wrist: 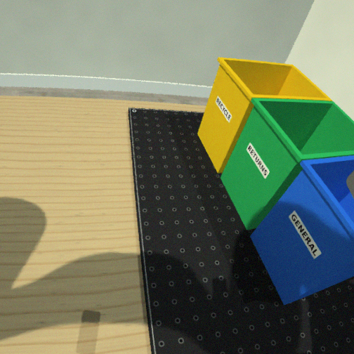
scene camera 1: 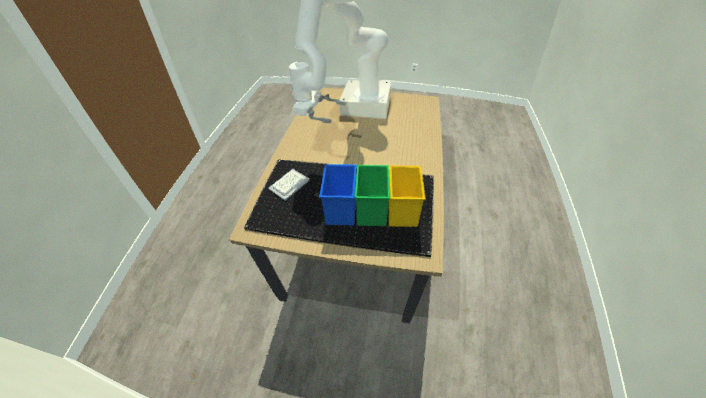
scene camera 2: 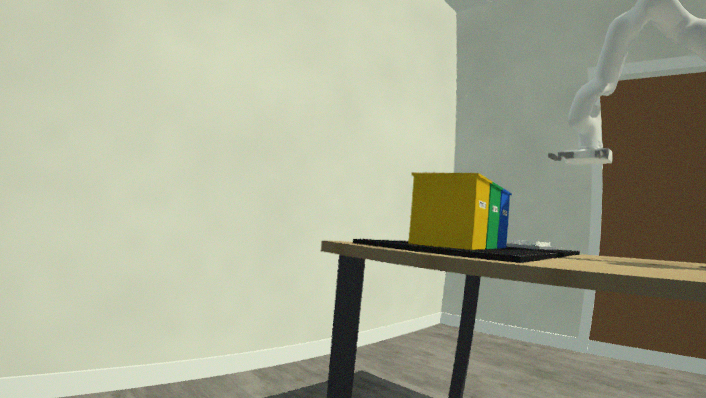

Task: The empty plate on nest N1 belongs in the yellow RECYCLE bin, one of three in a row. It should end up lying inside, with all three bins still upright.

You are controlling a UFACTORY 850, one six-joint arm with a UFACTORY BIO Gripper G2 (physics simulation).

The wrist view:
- yellow bin: 237,80
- blue bin: 298,240
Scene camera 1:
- green bin: 372,192
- yellow bin: 407,194
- blue bin: 337,193
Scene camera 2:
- green bin: 495,190
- yellow bin: 450,210
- black perforated board: 507,258
